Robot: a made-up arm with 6 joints.
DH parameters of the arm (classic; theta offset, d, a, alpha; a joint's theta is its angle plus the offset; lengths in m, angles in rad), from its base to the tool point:
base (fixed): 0.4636 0 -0.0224 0
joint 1: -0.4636 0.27 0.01 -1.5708
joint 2: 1.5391 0 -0.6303 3.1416
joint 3: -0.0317 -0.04 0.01 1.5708
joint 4: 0 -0.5 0 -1.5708
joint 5: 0 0.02 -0.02 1.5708
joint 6: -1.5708 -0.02 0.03 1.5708
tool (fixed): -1.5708 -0.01 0 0
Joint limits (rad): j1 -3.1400..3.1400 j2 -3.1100..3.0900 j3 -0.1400..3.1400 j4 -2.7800..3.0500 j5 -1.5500..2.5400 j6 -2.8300..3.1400
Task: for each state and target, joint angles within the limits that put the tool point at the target. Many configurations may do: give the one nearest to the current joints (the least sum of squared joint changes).
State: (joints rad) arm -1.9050 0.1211 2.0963 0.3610 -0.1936 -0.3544
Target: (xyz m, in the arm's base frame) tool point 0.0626 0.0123 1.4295
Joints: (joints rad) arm -2.1654 0.0016 1.6753 0.4323 -0.5128 -0.6621
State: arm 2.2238 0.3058 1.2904 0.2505 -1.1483 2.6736
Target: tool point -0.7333 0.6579 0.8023
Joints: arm 2.4020 0.8352 1.0376 0.2248 -1.1572 2.6684
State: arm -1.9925 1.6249 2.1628 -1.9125 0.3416 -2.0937
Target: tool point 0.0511 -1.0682 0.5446
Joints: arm -1.5013 1.6041 2.2909 -1.9187 0.3782 -2.0907
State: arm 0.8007 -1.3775 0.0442 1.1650 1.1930 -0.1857
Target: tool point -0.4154 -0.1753 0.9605
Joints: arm 0.5528 -1.1781 0.0917 1.1622 1.1794 -0.1816
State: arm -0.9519 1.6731 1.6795 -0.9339 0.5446 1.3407
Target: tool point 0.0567 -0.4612 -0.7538
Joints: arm -1.4561 2.5309 1.1483 -0.9267 0.5533 1.3901
